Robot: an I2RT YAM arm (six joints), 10 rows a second.
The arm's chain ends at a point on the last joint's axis. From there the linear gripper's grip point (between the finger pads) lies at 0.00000 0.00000 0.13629 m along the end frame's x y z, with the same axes.
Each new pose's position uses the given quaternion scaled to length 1; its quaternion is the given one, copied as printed.
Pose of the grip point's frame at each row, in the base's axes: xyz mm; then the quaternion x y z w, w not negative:
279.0 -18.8 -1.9 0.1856 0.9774 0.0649 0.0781
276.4 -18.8 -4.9 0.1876 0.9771 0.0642 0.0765
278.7 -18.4 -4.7 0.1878 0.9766 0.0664 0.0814
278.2 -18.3 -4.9 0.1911 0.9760 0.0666 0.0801
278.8 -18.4 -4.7 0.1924 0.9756 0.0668 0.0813
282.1 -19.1 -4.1 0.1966 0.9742 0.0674 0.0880
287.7 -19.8 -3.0 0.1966 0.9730 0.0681 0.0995
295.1 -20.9 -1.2 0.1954 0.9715 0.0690 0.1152
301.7 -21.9 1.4 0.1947 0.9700 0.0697 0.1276
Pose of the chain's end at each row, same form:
254.9 -32.1 131.6 0.1856 0.9774 0.0649 0.0781
252.7 -32.0 128.7 0.1876 0.9771 0.0642 0.0765
253.6 -31.9 128.6 0.1878 0.9766 0.0664 0.0814
253.4 -31.8 128.4 0.1911 0.9760 0.0666 0.0801
253.7 -31.9 128.6 0.1924 0.9756 0.0668 0.0813
255.1 -32.3 128.8 0.1966 0.9742 0.0674 0.0880
257.7 -32.5 129.3 0.1966 0.9730 0.0681 0.0995
260.9 -33.0 130.2 0.1954 0.9715 0.0690 0.1152
264.3 -33.6 131.9 0.1947 0.9700 0.0697 0.1276

